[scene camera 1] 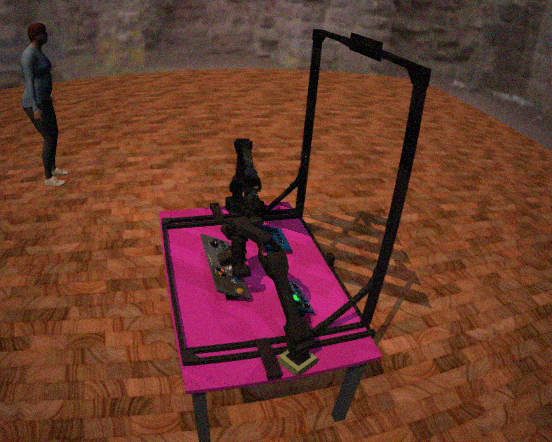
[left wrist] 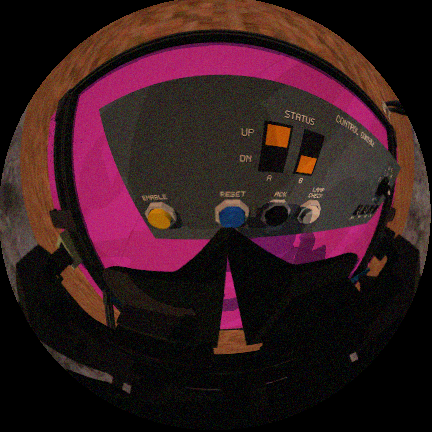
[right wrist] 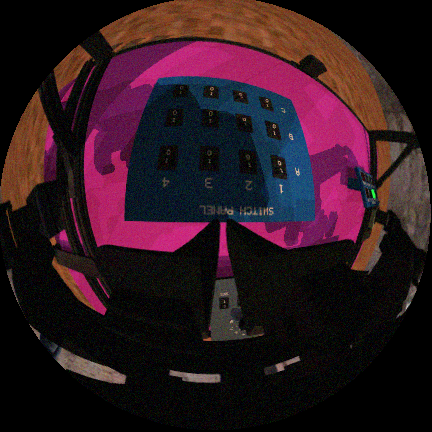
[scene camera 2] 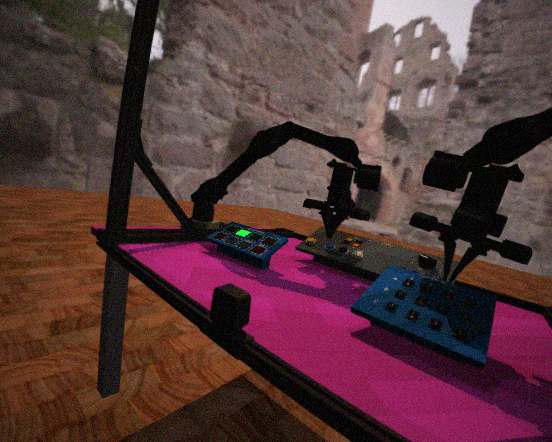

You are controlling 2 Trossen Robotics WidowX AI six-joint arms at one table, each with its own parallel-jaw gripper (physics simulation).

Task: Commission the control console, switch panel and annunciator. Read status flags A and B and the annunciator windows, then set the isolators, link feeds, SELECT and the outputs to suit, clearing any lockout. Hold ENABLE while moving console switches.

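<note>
The grey control console shows status flag A orange at UP and flag B orange at DN. My left gripper is shut and empty, its tips at the blue RESET button; contact is unclear. The yellow ENABLE button is left of it. My right gripper is shut and empty, by the lettered edge of the blue switch panel. The annunciator has one green window lit; others look dark or dull red.
The black ACK button and white LAMP CHECK button are right of RESET. A black gantry frame rises over the pink table. A dark block stands on the table's edge rail. A person stands on the floor at the back left.
</note>
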